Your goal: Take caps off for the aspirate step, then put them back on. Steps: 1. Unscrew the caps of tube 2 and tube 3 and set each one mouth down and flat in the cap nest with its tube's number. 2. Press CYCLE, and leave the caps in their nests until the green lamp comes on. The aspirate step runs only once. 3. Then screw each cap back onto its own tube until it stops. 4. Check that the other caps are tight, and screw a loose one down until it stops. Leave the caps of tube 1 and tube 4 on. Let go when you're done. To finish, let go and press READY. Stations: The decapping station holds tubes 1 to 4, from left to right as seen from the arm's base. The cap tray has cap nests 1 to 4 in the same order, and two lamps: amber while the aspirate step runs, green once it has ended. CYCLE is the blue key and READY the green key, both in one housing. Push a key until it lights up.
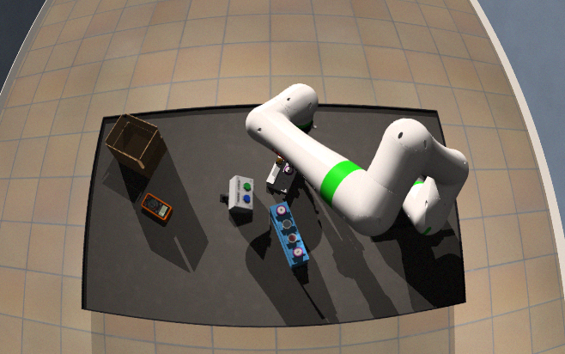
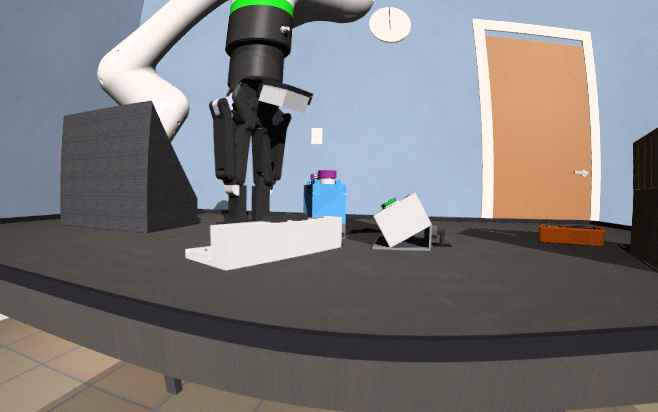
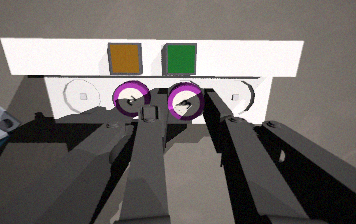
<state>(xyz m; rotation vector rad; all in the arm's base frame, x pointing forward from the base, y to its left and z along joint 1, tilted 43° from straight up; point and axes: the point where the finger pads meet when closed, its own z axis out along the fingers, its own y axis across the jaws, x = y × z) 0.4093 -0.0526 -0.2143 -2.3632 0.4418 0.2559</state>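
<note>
Now: hand 18 cm to the right of the blue key, 17 cm short of it and 1 cm below it. Also, from my hand: key housing: 19 cm ahead, 16 cm to the left; green key: 17 cm ahead, 13 cm to the left, 1 cm above; orange multimeter: 53 cm ahead, 21 cm to the left, 4 cm below.
</note>
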